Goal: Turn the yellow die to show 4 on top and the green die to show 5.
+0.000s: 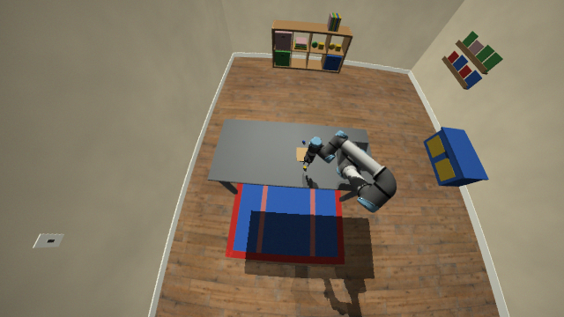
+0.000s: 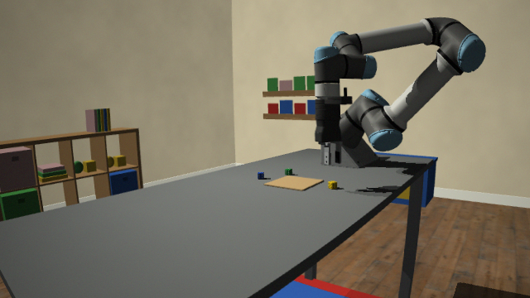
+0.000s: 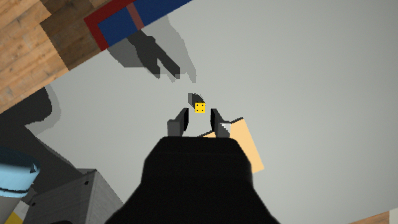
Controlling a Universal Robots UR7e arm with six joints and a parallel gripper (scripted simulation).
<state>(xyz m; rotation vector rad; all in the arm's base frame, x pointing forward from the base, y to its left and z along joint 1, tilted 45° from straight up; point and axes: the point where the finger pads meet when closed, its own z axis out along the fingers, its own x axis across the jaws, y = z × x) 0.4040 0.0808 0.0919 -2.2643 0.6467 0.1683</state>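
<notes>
Now: the yellow die 80 mm below my hand. The rest, counted from my hand: tan mat (130 mm to the right, 90 mm below); then blue die (10 mm behind, 270 mm to the right, 80 mm below); then green die (110 mm behind, 210 mm to the right, 80 mm below).
</notes>
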